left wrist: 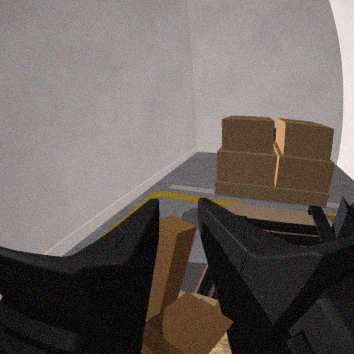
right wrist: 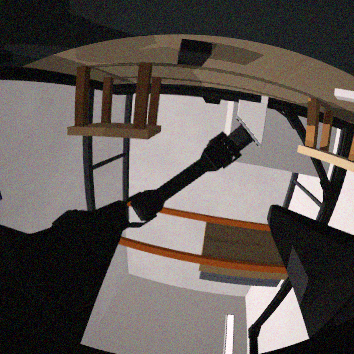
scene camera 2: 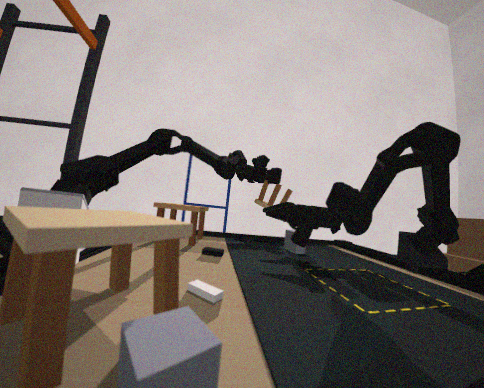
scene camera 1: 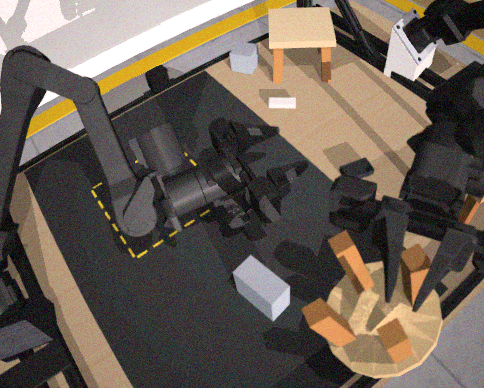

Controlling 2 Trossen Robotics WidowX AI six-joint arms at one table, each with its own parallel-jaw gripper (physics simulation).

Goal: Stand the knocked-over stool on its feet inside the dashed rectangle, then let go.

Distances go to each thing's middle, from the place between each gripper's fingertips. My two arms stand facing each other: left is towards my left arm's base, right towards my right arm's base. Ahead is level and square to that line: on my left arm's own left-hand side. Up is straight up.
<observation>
Right now my right hand is 4 cm short of the black block [right wrist: 192, 52], 12 cm to the right of it and 13 cm above it.
Now: the black block 270 mm to the left of my left hand, 270 mm below it and 250 mm behind it.
</observation>
